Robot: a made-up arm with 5 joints.
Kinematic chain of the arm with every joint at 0, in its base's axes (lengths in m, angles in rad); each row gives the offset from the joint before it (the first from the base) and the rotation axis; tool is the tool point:
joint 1: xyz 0 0 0.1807 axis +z
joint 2: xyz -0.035 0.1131 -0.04 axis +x
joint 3: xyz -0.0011 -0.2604 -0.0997 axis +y
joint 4: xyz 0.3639 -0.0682 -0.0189 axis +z
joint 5: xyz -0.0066 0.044 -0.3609 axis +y
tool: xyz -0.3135 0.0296 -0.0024
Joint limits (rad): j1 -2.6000..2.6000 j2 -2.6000..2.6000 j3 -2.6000..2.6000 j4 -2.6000..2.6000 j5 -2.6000..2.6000
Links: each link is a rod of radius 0.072 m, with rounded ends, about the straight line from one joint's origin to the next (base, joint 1, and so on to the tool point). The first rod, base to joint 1, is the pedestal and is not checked.
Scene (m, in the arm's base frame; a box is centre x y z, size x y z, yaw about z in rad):
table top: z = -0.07
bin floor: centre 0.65 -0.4 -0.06 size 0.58 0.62 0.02 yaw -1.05
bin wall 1: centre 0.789 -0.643 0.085 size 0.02 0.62 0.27 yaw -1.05
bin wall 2: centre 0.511 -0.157 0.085 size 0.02 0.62 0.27 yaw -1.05
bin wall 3: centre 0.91 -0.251 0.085 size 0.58 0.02 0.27 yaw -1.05
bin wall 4: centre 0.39 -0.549 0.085 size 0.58 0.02 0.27 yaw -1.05
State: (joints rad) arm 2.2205 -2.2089 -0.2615 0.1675 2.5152
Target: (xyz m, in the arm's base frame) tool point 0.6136 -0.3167 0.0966
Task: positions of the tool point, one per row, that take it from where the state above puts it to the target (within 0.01 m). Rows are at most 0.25 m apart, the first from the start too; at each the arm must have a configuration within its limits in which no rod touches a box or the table.
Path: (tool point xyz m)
1: -0.3806 0.3855 0.4610
2: -0.2711 0.3647 0.5006
3: -0.1457 0.3316 0.5013
4: -0.0106 0.2947 0.4694
5: 0.1362 0.2534 0.4229
6: 0.2952 0.1918 0.3839
7: 0.4525 0.0839 0.3687
8: 0.5738 -0.0881 0.3832
9: 0.6136 -0.3167 0.4225
10: 0.6302 -0.3211 0.2568
11: 0.6136 -0.3167 0.0966

